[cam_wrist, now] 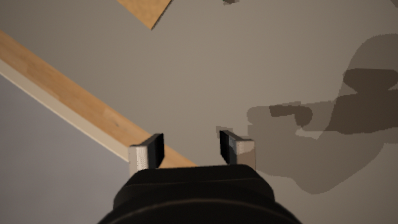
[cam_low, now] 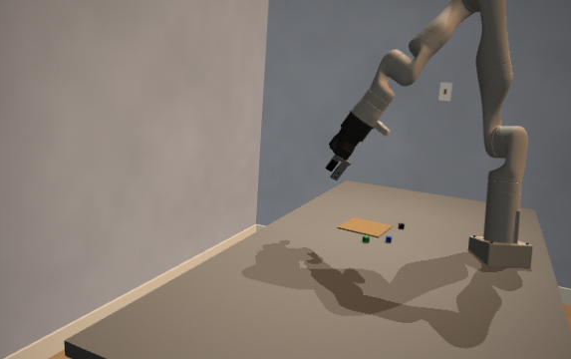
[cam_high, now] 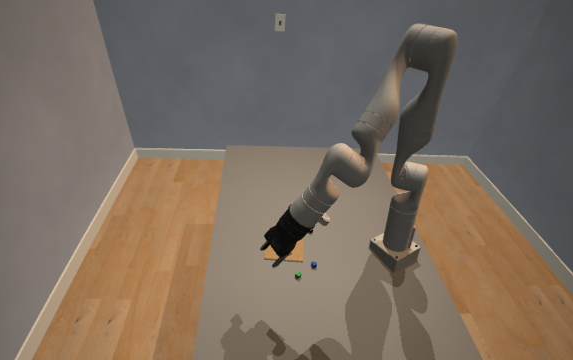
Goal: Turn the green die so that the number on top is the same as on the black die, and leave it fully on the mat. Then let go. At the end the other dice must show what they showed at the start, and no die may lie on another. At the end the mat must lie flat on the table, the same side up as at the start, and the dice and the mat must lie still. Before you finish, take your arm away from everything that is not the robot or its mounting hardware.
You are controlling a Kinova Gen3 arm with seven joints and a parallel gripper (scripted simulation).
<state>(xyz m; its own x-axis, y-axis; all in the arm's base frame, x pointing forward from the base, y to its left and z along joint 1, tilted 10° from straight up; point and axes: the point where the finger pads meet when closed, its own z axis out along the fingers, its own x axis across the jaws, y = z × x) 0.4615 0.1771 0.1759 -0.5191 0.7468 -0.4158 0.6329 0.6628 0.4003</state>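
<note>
Right now my hand is 26 cm to the left of the black die, 21 cm above it and 18 cm past it. From my hand the other things lie so: green die: 21 cm below, 10 cm behind, 6 cm to the right; blue die: 21 cm below, 16 cm behind, 10 cm to the right; tan mat: 21 cm below, 19 cm to the right, 7 cm behind.
</note>
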